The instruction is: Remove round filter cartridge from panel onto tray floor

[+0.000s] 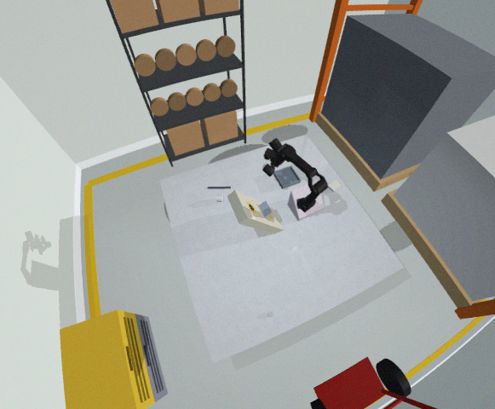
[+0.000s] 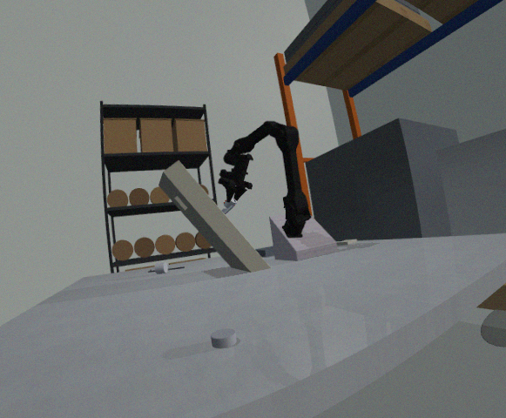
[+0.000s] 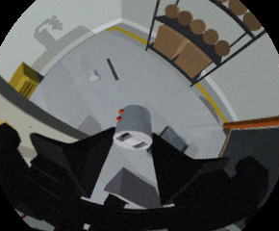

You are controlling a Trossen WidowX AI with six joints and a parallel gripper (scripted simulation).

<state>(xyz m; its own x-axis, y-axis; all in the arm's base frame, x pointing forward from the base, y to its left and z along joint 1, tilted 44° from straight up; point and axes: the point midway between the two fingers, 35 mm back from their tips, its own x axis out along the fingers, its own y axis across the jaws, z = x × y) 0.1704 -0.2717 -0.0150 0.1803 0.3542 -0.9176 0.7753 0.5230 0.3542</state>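
Right now my gripper tip is 19 cm past the tray, 6 cm to the left of it and 26 cm above it. Also, from my gripper tip: round filter cartridge (right at my gripper tip); then white pad (51 cm behind, 12 cm to the left, 26 cm below).
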